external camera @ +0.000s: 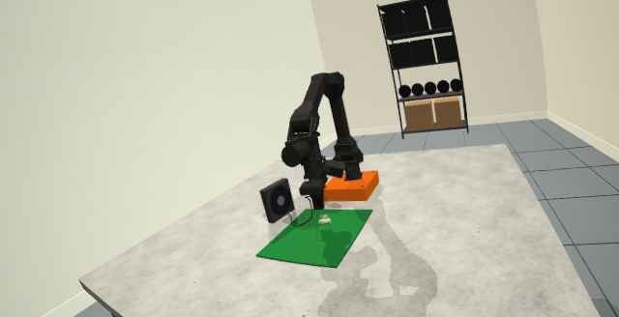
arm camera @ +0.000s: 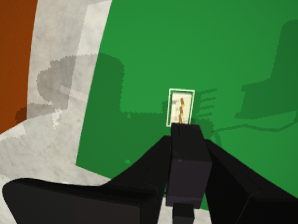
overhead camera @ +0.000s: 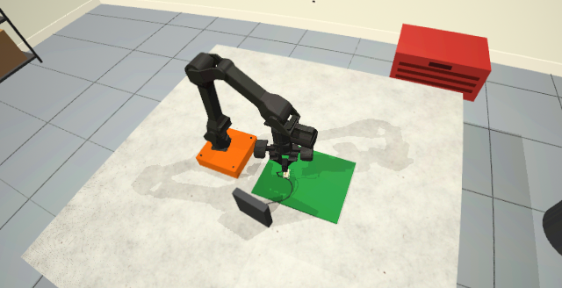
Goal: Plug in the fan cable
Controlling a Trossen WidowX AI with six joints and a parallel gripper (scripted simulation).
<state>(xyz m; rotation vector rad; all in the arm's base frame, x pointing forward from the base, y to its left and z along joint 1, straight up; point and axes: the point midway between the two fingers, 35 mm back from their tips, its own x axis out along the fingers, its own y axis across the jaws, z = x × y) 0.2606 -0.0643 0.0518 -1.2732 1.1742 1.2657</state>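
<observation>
The pale fan header is 6 cm below my gripper tip. Also, from my gripper tip: black plug (1 cm to the right, 1 cm above); then green board (8 cm below, 7 cm ahead); then black fan (16 cm to the right, 7 cm behind).
</observation>
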